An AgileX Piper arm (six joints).
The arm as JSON. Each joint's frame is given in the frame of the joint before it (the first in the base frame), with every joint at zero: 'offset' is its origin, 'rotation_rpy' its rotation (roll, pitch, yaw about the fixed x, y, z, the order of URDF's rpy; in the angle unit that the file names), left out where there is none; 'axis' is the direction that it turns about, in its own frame. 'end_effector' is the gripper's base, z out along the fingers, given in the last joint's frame.
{
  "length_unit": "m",
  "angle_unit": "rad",
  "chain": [
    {
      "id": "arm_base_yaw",
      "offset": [
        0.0,
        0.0,
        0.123
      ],
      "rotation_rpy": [
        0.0,
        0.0,
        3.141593
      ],
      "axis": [
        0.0,
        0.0,
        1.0
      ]
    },
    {
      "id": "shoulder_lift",
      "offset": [
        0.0,
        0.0,
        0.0
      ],
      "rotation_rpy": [
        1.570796,
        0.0,
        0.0
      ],
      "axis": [
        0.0,
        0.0,
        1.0
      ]
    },
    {
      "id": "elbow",
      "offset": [
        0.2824,
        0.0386,
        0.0
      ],
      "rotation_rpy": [
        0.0,
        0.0,
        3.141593
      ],
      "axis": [
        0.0,
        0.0,
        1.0
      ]
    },
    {
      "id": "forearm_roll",
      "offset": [
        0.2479,
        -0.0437,
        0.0
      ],
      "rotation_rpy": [
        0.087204,
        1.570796,
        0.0
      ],
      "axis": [
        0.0,
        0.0,
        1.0
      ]
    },
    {
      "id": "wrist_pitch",
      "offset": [
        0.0,
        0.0,
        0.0
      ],
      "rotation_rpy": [
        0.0,
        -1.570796,
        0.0
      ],
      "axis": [
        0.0,
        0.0,
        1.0
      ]
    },
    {
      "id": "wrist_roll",
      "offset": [
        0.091,
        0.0,
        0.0
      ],
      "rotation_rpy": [
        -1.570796,
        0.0,
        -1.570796
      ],
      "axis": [
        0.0,
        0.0,
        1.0
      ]
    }
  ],
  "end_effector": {
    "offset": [
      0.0,
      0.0,
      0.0
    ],
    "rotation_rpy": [
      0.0,
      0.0,
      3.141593
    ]
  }
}
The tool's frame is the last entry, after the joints.
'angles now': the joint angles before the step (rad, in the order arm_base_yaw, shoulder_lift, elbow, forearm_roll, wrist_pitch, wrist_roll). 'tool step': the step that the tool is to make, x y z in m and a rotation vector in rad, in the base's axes. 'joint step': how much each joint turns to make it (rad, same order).
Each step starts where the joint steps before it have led.
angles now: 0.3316, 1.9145, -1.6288, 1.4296, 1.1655, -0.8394
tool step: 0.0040, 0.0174, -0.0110, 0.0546, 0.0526, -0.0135
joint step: 0.0371, 0.0417, -0.0018, 0.0812, -0.0351, -0.0062
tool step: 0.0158, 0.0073, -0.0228, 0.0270, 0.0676, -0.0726
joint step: 0.0082, 0.0620, 0.0005, 0.0735, -0.0648, -0.0088
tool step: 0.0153, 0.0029, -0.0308, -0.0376, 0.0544, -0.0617
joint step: 0.0000, 0.0661, -0.0010, 0.0071, -0.0632, -0.0020
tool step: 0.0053, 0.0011, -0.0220, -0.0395, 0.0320, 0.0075
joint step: -0.0019, 0.0442, -0.0017, -0.0278, -0.0007, 0.0021
